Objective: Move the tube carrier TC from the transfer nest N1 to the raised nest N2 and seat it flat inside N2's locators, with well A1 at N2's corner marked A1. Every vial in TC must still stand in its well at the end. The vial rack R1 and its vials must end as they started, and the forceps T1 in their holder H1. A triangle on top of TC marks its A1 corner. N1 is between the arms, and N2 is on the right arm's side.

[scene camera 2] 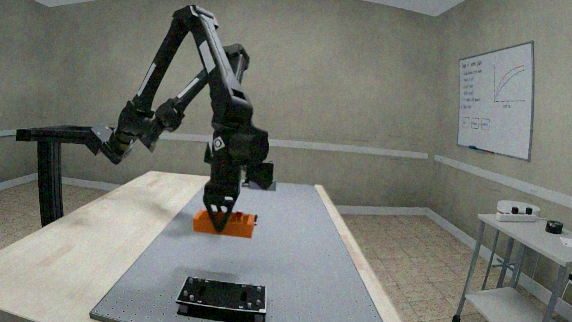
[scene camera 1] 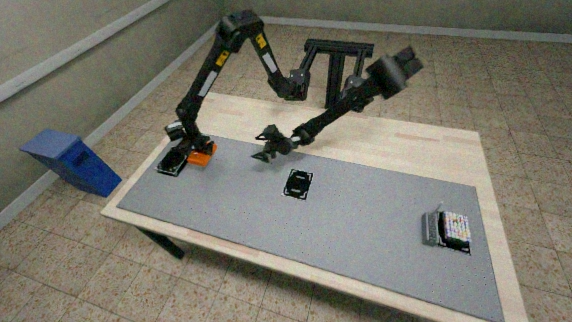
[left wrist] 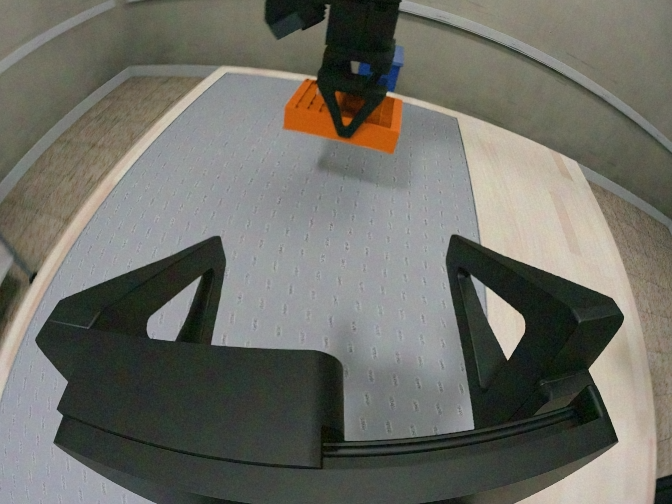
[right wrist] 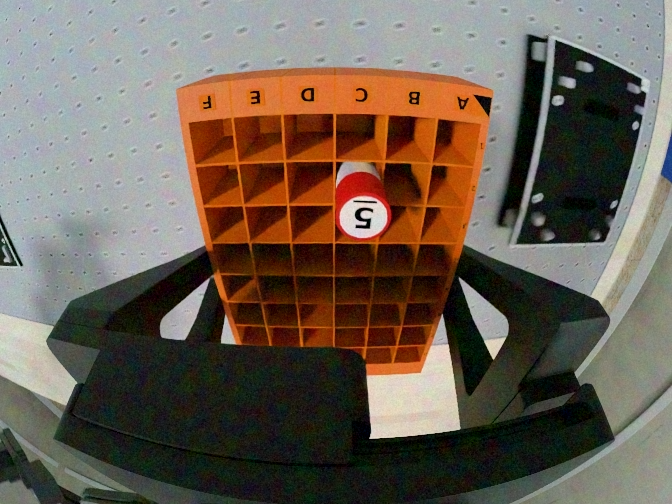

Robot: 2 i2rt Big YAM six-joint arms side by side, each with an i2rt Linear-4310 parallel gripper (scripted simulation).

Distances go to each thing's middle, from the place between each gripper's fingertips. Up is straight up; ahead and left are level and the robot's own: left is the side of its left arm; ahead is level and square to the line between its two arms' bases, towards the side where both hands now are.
I see the black raised nest N2 (right wrist: 579, 156) 3 cm ahead of my right hand (scene camera 2: 221, 226), 19 cm to the right of it and 9 cm below it. The rest, counted from my right hand: orange tube carrier TC (scene camera 2: 244, 229) 1 cm ahead; vial (right wrist: 363, 213) 4 cm ahead, 1 cm to the right, 2 cm above.
Now: the orange tube carrier TC 40 mm ahead of my left hand, 280 mm to the right of it and 90 mm below it. The rest, counted from my left hand: black raised nest N2: 60 mm ahead, 470 mm to the right, 180 mm below; then vial: 70 mm ahead, 280 mm to the right, 70 mm below.
